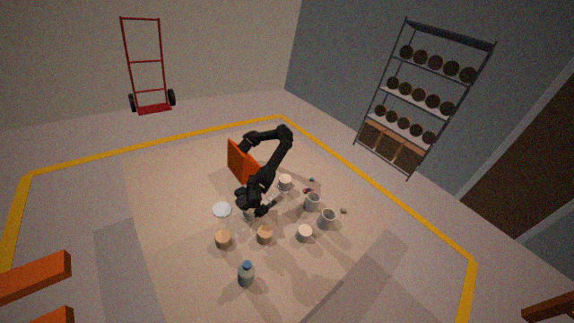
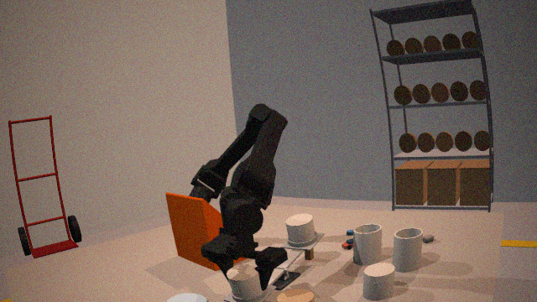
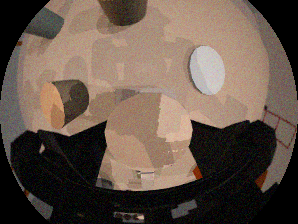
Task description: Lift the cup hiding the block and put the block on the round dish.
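The small grey block lies 1 cm below my gripper tip. The rest, counted from my gripper tip: bottle (25 cm ahead, 19 cm to the right, 6 cm above); then round dish (12 cm behind, 10 cm to the right, 5 cm below); then balance (14 cm to the left, 2 cm behind, 1 cm below).
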